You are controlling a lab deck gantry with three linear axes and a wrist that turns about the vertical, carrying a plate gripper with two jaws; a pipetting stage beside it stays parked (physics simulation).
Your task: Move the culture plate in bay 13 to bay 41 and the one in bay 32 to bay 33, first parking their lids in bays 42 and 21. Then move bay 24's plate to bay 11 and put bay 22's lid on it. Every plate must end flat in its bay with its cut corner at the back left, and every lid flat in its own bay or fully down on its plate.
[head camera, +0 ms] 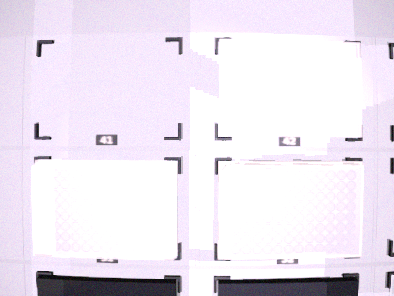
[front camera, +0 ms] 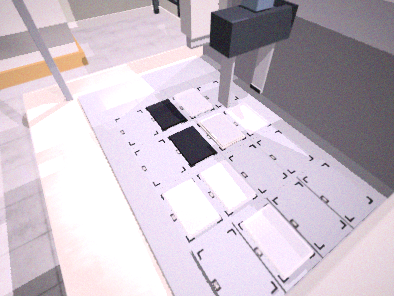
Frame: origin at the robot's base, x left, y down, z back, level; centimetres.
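Seen in the pictures: gripper, fingertip midpoint: (front camera: 240, 96); robot's base, origin of the base link: (front camera: 116, 120).
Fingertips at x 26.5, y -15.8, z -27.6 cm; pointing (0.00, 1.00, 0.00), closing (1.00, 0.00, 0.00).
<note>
Pixels of each thing's top centre, then the offset from my fingertips to it. "pt": a spot on its surface instead.
- pale plate, middle of its top: (front camera: 190, 204) dy +14.3, dx -22.2, dz -11.6 cm
- Bay 41, surface spot: (head camera: 107, 90) pt dy +15.8, dx +9.8, dz +21.2 cm
- thin white lid, middle of its top: (head camera: 292, 87) (front camera: 247, 116) dy +15.0, dx +9.9, dz +4.8 cm
- bay 32, surface spot: (head camera: 290, 210) (front camera: 220, 127) pt dy +14.3, dx -0.6, dz +5.2 cm
- bay 21, surface spot: (head camera: 107, 287) pt dy +15.0, dx -7.8, dz +21.0 cm
- bay 22, surface spot: (head camera: 287, 288) pt dy +15.0, dx -7.8, dz +5.0 cm
- Bay 24's plate, middle of its top: (front camera: 276, 236) dy +12.9, dx -11.5, dz -28.0 cm
- white item, middle of its top: (front camera: 226, 182) dy +14.3, dx -11.5, dz -11.6 cm
My gripper (front camera: 240, 98) is open and empty, above the back of the deck near bays 41 and 42; its jaws do not show in the head view. A pale plate (front camera: 191, 207) sits in bay 13; glare hides whether it is lidded. Bay 41 (head camera: 107, 90) is empty. A thin white lid (front camera: 246, 117) (head camera: 290, 90) lies in bay 42. The plate in bay 32 (front camera: 221, 130) (head camera: 290, 210) is uncovered, its wells showing. Dark lids lie in bay 21 (front camera: 166, 114) (head camera: 107, 287) and bay 22 (front camera: 192, 145) (head camera: 287, 288). Bay 24's plate (front camera: 277, 240) is pale.
Another plate (front camera: 193, 102) (head camera: 107, 210) with wells sits in bay 31. A white item (front camera: 227, 186) sits in bay 23, close beside the bay 13 plate. A grey post (front camera: 45, 50) stands at the deck's back left.
</note>
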